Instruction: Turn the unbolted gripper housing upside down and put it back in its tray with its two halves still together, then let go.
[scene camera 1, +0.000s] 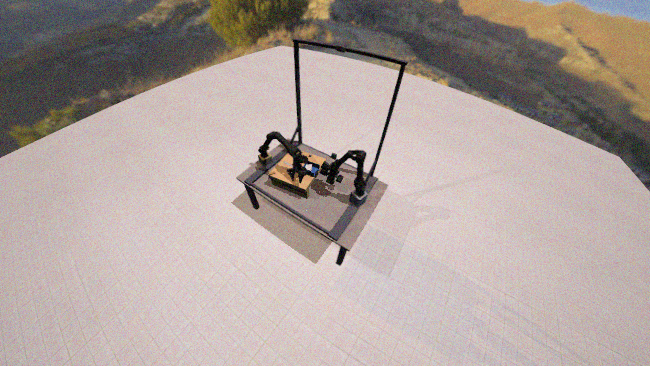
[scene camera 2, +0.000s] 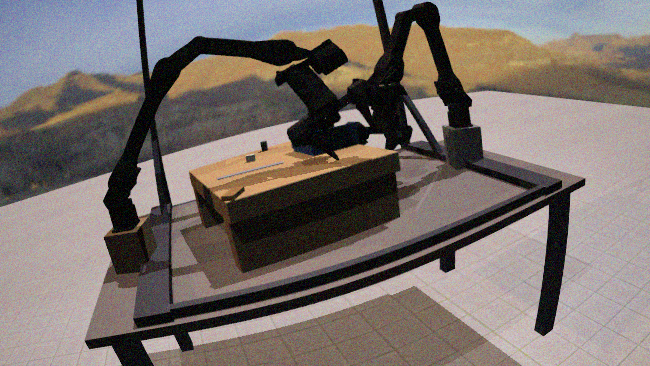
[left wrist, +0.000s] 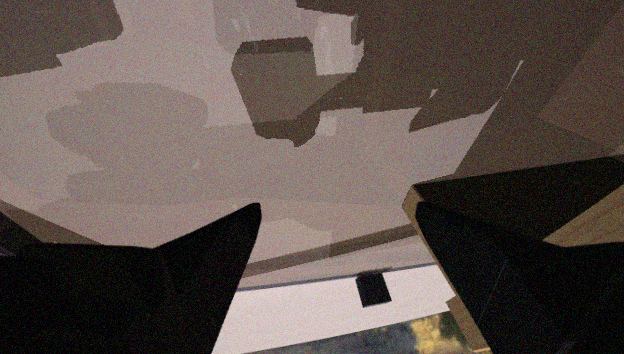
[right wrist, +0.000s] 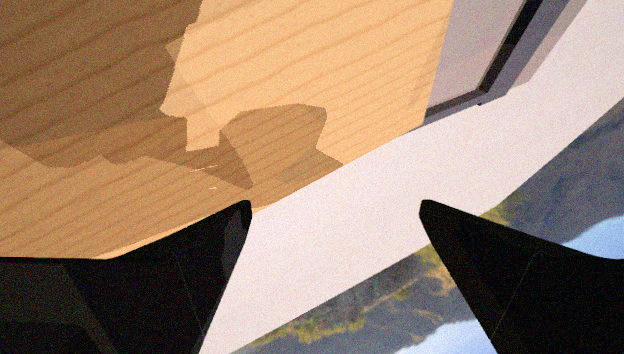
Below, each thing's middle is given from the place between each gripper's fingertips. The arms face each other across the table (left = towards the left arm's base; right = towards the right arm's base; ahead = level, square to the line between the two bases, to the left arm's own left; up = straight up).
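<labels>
The wooden block (scene camera 2: 308, 202) is 280 mm to the right of my left hand and 90 mm ahead of it. As for the blue tray (scene camera 2: 342, 136), my left hand is 100 mm below it, 160 mm to the left of it and 80 mm short of it.
From my right hand, I find the wooden block 100 mm below, 100 mm to the right and 180 mm behind. My right gripper is itself 20 mm to the right of the blue tray and 190 mm past it.
</labels>
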